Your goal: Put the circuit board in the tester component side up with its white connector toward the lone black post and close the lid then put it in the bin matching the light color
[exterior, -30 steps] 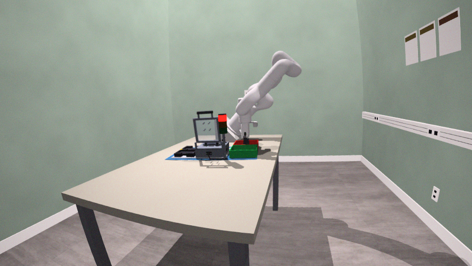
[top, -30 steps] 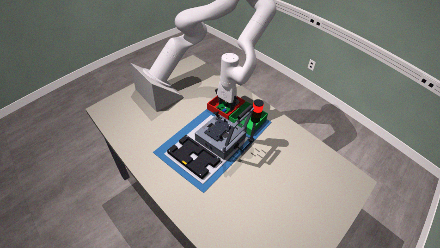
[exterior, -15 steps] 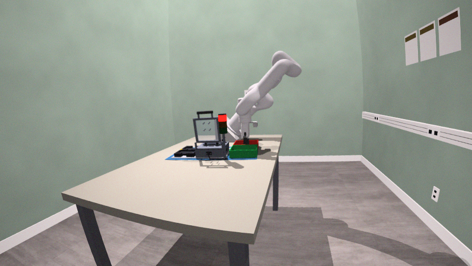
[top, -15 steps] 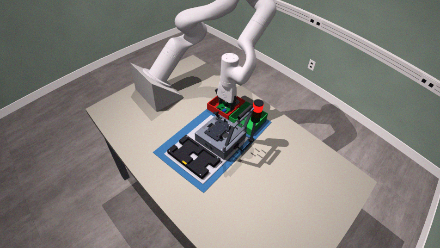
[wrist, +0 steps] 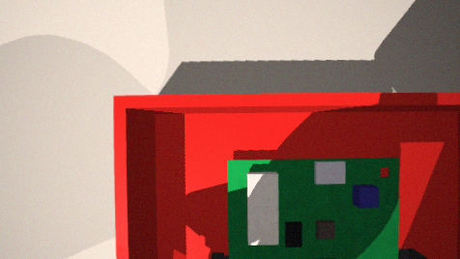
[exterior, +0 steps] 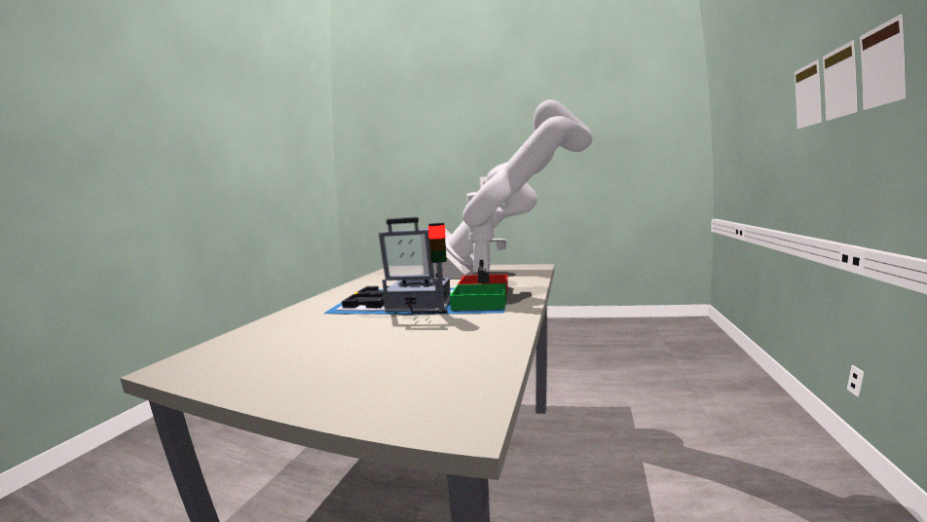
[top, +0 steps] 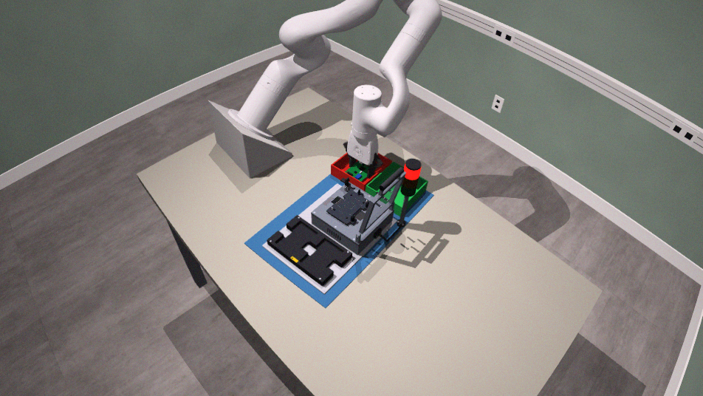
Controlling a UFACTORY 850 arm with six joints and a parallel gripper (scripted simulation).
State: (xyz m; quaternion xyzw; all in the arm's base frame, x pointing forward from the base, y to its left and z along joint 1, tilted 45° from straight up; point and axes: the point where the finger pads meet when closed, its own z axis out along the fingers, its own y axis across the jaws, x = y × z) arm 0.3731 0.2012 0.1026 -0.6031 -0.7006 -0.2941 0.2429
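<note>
My gripper is now 10 mm above the red bin. From my hand the other things lie so: black latch part: 130 mm to the right, 70 mm above, 60 mm ahead; green bin: 150 mm ahead, 20 mm to the left, 10 mm below; green circuit board: 10 mm below.
</note>
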